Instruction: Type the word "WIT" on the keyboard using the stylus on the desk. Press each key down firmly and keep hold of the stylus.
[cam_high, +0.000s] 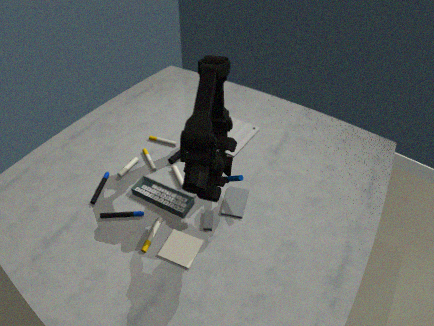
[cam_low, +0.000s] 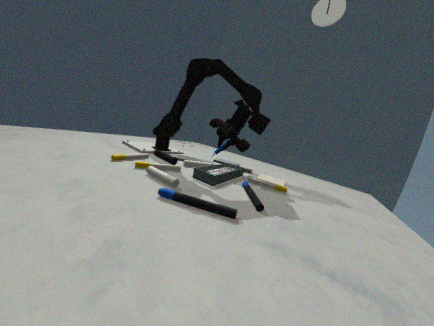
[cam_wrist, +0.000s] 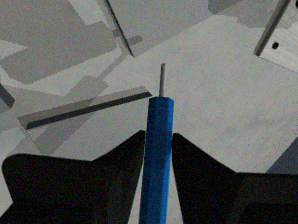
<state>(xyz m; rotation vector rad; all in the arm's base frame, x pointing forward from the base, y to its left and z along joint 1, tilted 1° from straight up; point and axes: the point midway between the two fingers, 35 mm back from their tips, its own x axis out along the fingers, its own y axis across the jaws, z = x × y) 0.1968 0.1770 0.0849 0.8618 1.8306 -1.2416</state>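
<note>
My gripper tip is 40 mm to the left of the thin grey tip and 30 mm above it. Also, from my gripper tip: white pad 250 mm ahead, 30 mm to the left, 60 mm below; then small grey block 130 mm ahead, 30 mm to the left, 50 mm below; then blue stylus 10 mm to the right, 10 mm below.
</note>
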